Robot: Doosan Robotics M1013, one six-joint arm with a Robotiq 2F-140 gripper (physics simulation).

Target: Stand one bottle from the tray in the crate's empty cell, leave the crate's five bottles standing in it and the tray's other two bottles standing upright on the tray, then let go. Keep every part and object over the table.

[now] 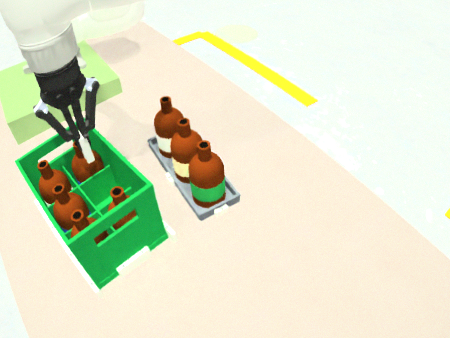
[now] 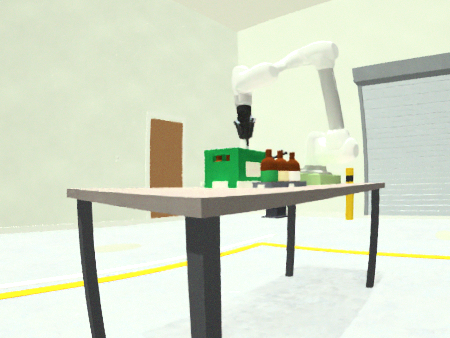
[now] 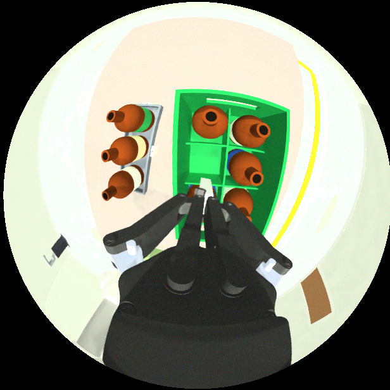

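Where they show: gripper, fingertip midpoint: (image 1: 89, 157); arm's base at its link origin: (image 2: 315, 173).
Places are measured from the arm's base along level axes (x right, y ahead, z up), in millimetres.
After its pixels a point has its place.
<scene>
The green crate (image 1: 147, 220) {x -66, y 788, z 25 mm} (image 2: 222, 172) {x -15, y 802, z -1 mm} (image 3: 281, 150) holds five brown bottles; its empty cell (image 1: 97, 187) {x 2, y 622, z -12 mm} (image 3: 205, 159) is the middle one on the tray side. The grey tray (image 1: 196, 205) (image 2: 280, 184) {x -272, y 710, z -57 mm} (image 3: 157, 122) bears three upright bottles: green-labelled (image 1: 207, 172) {x -213, y 752, z 42 mm} (image 2: 269, 165) {x -248, y 750, z 20 mm} (image 3: 131, 117), cream-labelled (image 1: 186, 145) {x -207, y 665, z 46 mm} (image 3: 122, 151) and white-labelled (image 1: 167, 122) {x -201, y 571, z 44 mm} (image 2: 293, 162) {x -235, y 566, z 40 mm} (image 3: 122, 184). My gripper (image 1: 86, 150) {x -7, y 642, z 95 mm} (image 2: 245, 144) {x -7, y 642, z 95 mm} (image 3: 203, 185) is shut and empty, pointing down over the crate's base-side end. Its pale tips overlap a crate bottle (image 1: 82, 167) {x 16, y 606, z 47 mm}; whether they touch it cannot be told.
The arm's light green base block (image 1: 107, 82) {x -129, y 223, z -11 mm} (image 2: 322, 178) {x -166, y 183, z -33 mm} stands on the table (image 1: 280, 260) {x -270, y 942, z -70 mm} (image 2: 150, 196) {x -463, y 1379, z -74 mm} beyond the crate. The crate's walls and dividers rise around its bottles. The tray stands beside the crate, with a strip of table between them.
</scene>
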